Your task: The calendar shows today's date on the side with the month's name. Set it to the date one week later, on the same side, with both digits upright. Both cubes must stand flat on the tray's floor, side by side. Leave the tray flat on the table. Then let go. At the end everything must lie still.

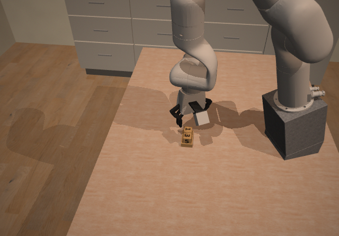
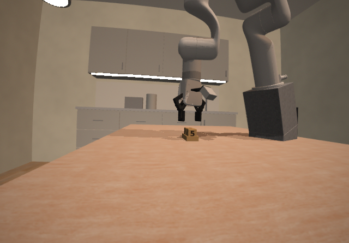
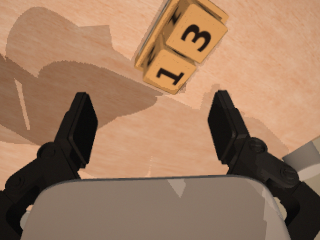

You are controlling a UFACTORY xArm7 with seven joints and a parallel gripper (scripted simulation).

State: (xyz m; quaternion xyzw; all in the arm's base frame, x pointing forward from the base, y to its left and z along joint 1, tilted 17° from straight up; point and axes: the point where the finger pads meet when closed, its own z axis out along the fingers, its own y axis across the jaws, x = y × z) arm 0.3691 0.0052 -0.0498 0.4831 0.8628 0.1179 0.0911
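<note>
My hand is 5 cm above the wooden cube, 1 cm to the right of it and 1 cm short of it.
</note>
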